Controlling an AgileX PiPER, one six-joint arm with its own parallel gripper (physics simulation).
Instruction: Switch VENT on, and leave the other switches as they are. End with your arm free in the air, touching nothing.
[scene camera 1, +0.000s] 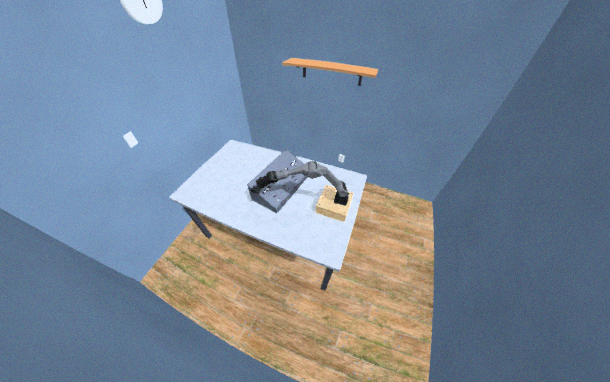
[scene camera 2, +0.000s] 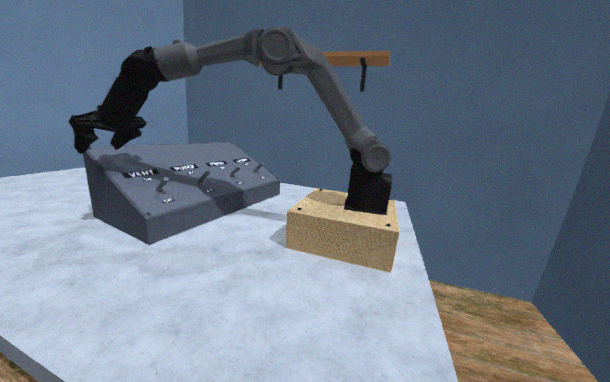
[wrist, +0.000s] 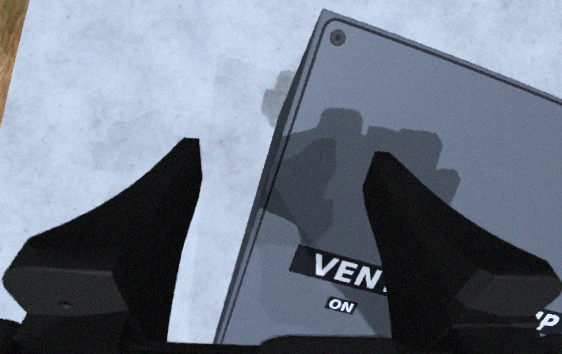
I see my gripper (scene camera 2: 97, 148).
My gripper is seen too in the wrist view (wrist: 286, 164).
